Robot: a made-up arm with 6 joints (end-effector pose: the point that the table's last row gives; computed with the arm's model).
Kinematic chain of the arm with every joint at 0, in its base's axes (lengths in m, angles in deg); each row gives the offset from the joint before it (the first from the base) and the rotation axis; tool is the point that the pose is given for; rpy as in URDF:
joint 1: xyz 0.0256 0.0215 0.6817 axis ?
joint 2: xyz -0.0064 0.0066 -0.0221 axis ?
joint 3: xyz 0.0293 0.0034 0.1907 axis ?
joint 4: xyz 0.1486 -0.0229 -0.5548 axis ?
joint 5: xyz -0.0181 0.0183 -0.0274 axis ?
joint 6: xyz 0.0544 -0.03 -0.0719 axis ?
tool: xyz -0.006 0.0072 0.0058 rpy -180 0 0
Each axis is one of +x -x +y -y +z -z.
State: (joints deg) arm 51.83 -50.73 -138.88 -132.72 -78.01 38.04
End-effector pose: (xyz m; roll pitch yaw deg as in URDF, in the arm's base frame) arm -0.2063 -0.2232 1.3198 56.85 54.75 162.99
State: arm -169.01 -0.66 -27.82 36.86 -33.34 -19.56
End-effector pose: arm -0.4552 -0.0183 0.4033 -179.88 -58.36 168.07
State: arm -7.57 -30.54 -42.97 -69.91 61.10 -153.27
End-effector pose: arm 0.6130 -0.1229 0.7956 -116.74 18.98 -172.19
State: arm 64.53 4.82 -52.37 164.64 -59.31 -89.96
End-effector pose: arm 0.2603 0.4852 0.5203 167.21 -11.28 -15.01
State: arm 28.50 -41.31 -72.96 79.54 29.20 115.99
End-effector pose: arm 0.4249 0.2160 1.2258 16.57 73.14 75.73
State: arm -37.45 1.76 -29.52 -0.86 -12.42 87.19
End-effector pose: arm 0.4159 -0.2994 0.3840 -139.87 -2.21 -124.54
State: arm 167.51 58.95 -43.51 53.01 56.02 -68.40
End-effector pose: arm -0.0771 0.0276 0.0708 -118.48 31.66 -164.83
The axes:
joint 1: +z
joint 2: +y
joint 3: +y
joint 4: -z
joint 5: +y
joint 6: -z

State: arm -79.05 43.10 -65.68 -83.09 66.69 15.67
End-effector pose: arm 0.0560 -0.5127 0.2298 124.60 44.10 -50.27
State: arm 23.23 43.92 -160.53 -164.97 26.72 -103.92
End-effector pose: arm 0.6389 0.2897 1.2146 -37.68 5.05 -71.20
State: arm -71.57 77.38 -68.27 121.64 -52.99 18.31
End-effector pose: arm 0.0267 -0.1936 0.0810 -165.61 -56.97 144.60
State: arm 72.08 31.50 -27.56 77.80 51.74 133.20
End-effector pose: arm 0.0741 0.2180 0.1263 138.76 -36.25 -126.75
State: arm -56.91 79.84 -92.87 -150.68 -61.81 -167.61
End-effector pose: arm 0.2810 -0.3012 0.1396 174.90 50.51 -97.41
